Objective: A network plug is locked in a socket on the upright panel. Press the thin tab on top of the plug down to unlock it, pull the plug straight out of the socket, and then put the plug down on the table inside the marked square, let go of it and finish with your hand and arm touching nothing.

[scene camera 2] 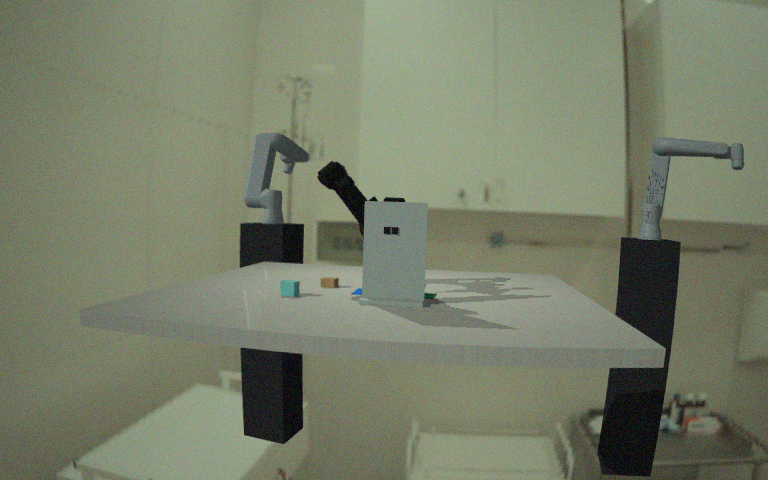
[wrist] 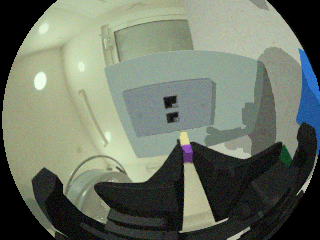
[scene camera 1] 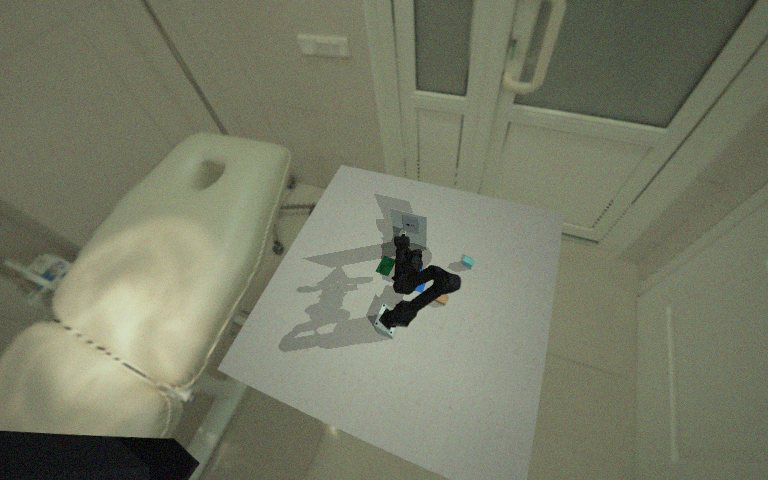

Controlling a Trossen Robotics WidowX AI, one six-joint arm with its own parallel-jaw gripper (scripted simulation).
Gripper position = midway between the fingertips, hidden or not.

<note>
In view: the gripper [wrist: 185,147] and a grey panel [scene camera 2: 395,233].
The grey panel shows as well in the wrist view [wrist: 215,96] and in scene camera 1 [scene camera 1: 415,225].
</note>
